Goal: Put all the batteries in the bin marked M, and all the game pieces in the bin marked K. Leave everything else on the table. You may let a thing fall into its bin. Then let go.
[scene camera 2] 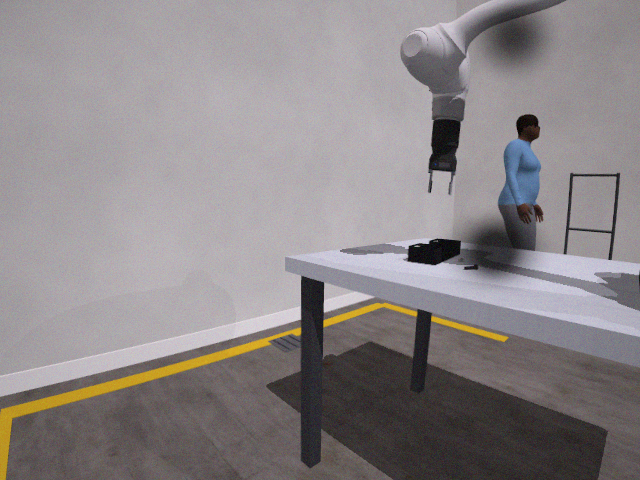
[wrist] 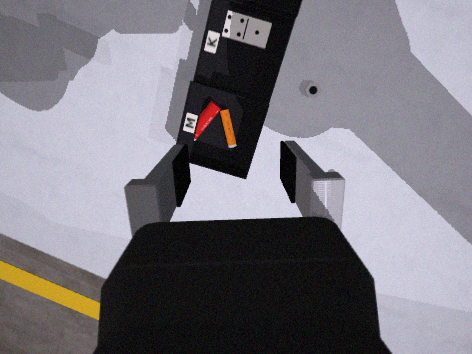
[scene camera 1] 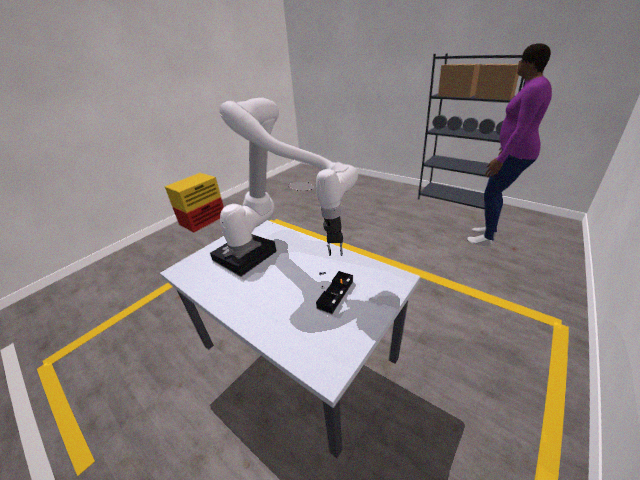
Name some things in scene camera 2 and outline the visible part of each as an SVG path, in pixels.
My gripper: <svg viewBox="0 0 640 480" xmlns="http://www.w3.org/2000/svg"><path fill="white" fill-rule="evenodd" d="M435 128L432 130L432 155L429 159L428 173L430 173L428 193L431 193L433 170L451 172L448 195L451 195L453 175L456 174L457 160L455 154L459 145L460 131L452 128Z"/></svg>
A black bin unit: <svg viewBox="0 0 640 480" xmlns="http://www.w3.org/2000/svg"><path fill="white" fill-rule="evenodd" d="M461 241L434 239L430 240L429 244L418 243L408 246L408 262L428 265L440 264L460 254Z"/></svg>
